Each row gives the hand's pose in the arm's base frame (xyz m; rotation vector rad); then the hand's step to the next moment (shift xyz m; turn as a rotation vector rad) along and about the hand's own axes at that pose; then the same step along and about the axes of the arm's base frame.
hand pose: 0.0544 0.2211 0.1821 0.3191 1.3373 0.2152
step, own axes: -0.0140 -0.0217 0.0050 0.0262 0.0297 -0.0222
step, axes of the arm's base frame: 0.0011 -0.0255 0.0063 -0.0150 0.0389 -0.0181
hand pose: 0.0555 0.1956 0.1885 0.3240 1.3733 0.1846
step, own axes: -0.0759 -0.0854 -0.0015 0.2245 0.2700 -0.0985
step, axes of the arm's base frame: -0.0210 -0.1042 0.0419 -0.0376 0.3367 -0.1349
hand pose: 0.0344 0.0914 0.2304 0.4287 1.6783 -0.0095
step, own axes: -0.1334 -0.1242 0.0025 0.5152 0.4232 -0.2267
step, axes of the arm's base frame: -0.0209 -0.1524 0.0978 -0.1425 0.5905 -0.3563
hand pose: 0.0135 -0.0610 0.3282 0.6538 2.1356 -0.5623
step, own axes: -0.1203 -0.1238 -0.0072 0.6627 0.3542 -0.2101
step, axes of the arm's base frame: -0.0167 -0.1216 0.1216 -0.2547 0.5658 -0.4730
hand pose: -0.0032 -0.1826 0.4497 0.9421 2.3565 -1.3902
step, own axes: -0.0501 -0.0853 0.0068 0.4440 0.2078 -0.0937
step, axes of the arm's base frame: -0.0172 -0.0548 0.0809 -0.1946 0.3291 -0.3208
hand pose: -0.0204 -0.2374 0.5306 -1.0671 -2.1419 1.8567
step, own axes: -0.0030 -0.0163 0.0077 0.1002 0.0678 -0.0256
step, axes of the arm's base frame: -0.0087 -0.0081 0.0139 -0.0327 0.0780 -0.0902
